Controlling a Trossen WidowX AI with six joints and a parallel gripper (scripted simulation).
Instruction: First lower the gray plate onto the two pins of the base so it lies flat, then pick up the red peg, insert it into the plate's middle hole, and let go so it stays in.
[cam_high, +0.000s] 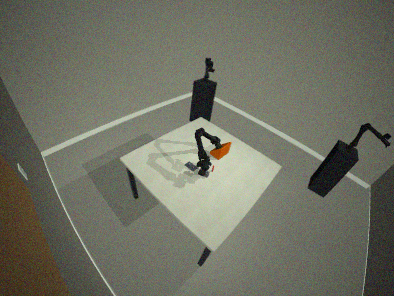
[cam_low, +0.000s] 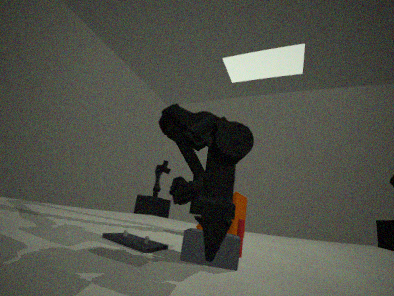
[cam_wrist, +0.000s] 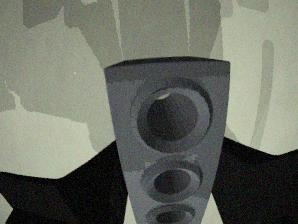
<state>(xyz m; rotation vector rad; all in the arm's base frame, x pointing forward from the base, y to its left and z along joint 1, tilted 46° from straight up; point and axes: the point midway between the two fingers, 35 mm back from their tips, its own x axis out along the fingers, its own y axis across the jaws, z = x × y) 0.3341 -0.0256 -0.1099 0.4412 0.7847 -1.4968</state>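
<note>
My gripper tip is now 16 cm to the left of the dark base. Also, from my gripper tip: red peg 10 cm behind, 4 cm to the left, 3 cm above; gray plate 3 cm above.
</note>
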